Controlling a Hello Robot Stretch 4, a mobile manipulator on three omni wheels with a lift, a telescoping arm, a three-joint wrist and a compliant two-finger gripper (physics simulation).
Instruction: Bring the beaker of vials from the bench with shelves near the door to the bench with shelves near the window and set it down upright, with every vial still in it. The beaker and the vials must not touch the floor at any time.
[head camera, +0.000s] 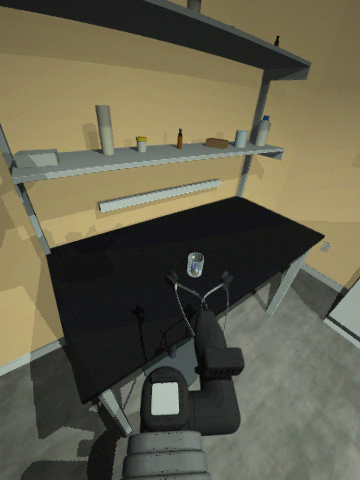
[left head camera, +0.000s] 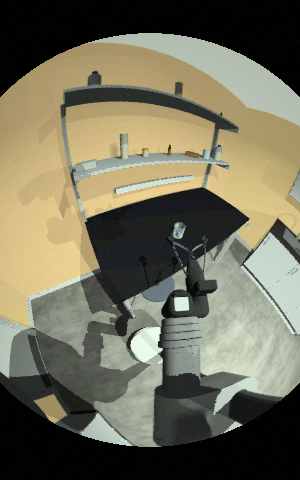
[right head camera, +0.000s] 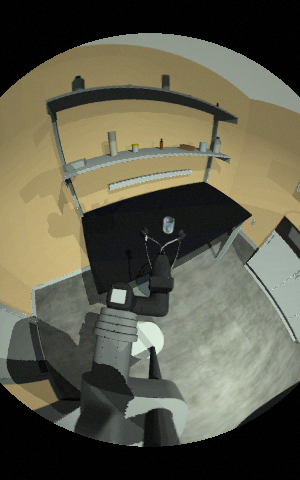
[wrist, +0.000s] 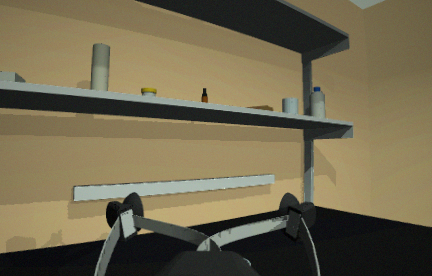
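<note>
The clear beaker (head camera: 195, 265) (left head camera: 179, 230) (right head camera: 168, 225) stands upright on the black top of the bench with shelves (head camera: 125, 270) (left head camera: 120, 235) (right head camera: 115, 225) (wrist: 380, 240). Small blue and orange-brown bits show inside it; single vials are too small to count. My gripper (head camera: 199, 278) (left head camera: 187, 239) (right head camera: 163, 233) (wrist: 211, 209) is open and empty, its fingers spread wide above the bench's front part. In the head view the beaker shows just beyond the fingertips, between them. In the wrist view the beaker is mostly hidden; a pale sliver behind the gripper body may be its rim.
A lower shelf (head camera: 165, 154) over the bench holds a tall cylinder (head camera: 105, 131), a yellow-lidded jar (head camera: 142, 145) and a blue-capped bottle (head camera: 263, 132). A stool (left head camera: 158, 291) is partly under the bench's front edge. A white cabinet (left head camera: 275, 265) stands at the right.
</note>
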